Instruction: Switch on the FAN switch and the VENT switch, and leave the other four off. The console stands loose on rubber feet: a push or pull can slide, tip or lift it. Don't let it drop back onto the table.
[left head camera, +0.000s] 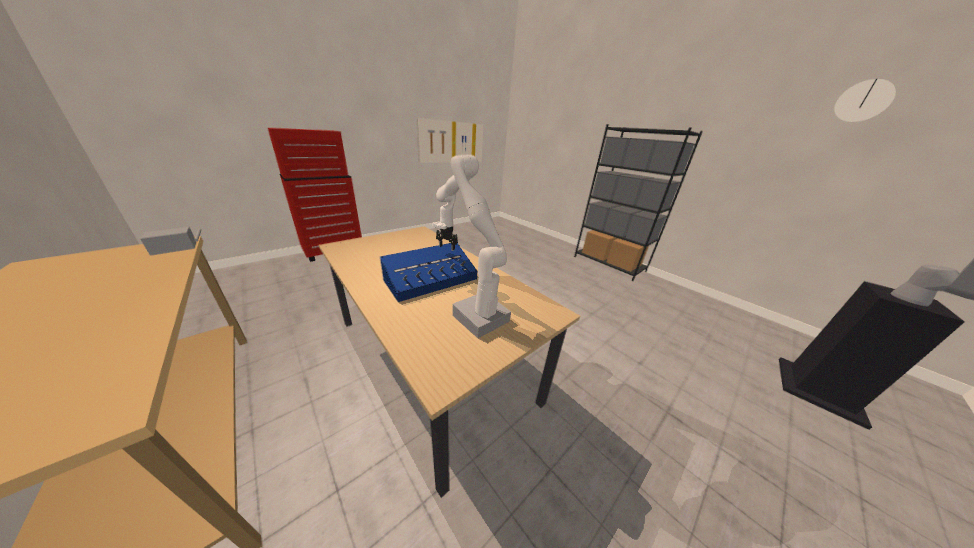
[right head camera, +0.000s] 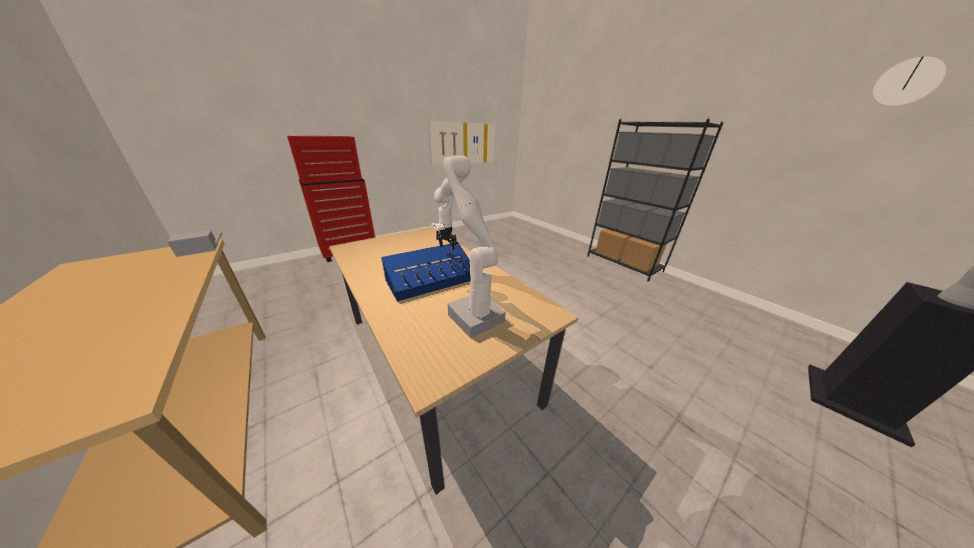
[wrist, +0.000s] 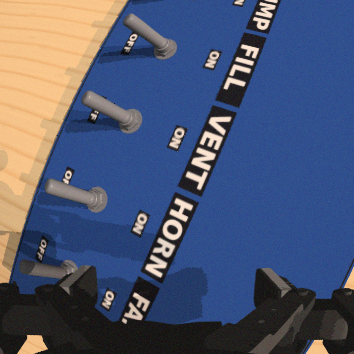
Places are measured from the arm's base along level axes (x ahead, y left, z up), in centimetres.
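Where they show: gripper, between the fingertips: (left head camera: 446, 248) (right head camera: 446, 248) (wrist: 175, 286); arm's base, origin of its link: (left head camera: 484, 311) (right head camera: 478, 310).
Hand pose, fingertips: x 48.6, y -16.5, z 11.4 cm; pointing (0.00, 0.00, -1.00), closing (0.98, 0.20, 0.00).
Each offset is from my fingertips to the top centre of the thing. Level surfaces: height alone.
The blue console (left head camera: 407, 259) (right head camera: 407, 259) (wrist: 285, 150) lies on the table, sloping, with a row of grey levers. In the wrist view the FAN lever @[dz -5.2, dx -10.4, dy -4.4 cm] (wrist: 44, 268), HORN lever @[dz -5.2, dx -9.0, dy +2.7 cm] (wrist: 72, 191), VENT lever @[dz -5.2, dx -7.6, dy +9.8 cm] (wrist: 106, 106) and FILL lever @[dz -5.2, dx -6.3, dy +16.8 cm] (wrist: 147, 32) all lean to their OFF labels. The WASH switch does not show there. My gripper (left head camera: 448, 245) (right head camera: 448, 246) (wrist: 175, 286) is open and empty, over the console's right end in the head views. In the wrist view its left fingertip overlaps the FAN lever's base; the gap between them cannot be judged.
The console stands on the wooden table @[dz -17.9 cm] (left head camera: 435, 368) (right head camera: 422, 368), close to the arm's grey base (left head camera: 480, 320) (right head camera: 474, 318). A second wooden table (left head camera: 74, 340) (right head camera: 88, 340) stands at the left. A red tool cabinet (left head camera: 320, 197) (right head camera: 337, 197) stands behind.
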